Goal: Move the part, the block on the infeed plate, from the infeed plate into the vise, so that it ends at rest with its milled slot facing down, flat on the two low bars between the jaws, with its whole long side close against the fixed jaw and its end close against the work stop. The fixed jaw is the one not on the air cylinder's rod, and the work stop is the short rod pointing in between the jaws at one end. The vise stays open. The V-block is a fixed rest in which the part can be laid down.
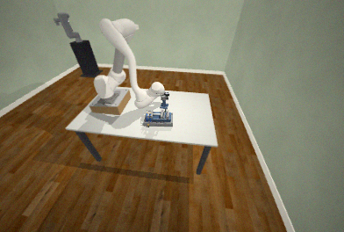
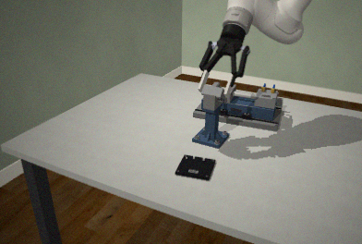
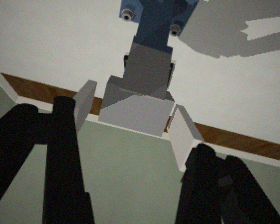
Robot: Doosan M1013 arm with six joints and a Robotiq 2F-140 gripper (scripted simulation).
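Now: the part 20 mm to the left of my hand and 20 mm below it. Also, from my hand: work stop 150 mm to the right, 90 mm below, 50 mm ahead; blue foot 170 mm below, 20 mm to the left; blue v-block stand 120 mm below, 20 mm to the left.
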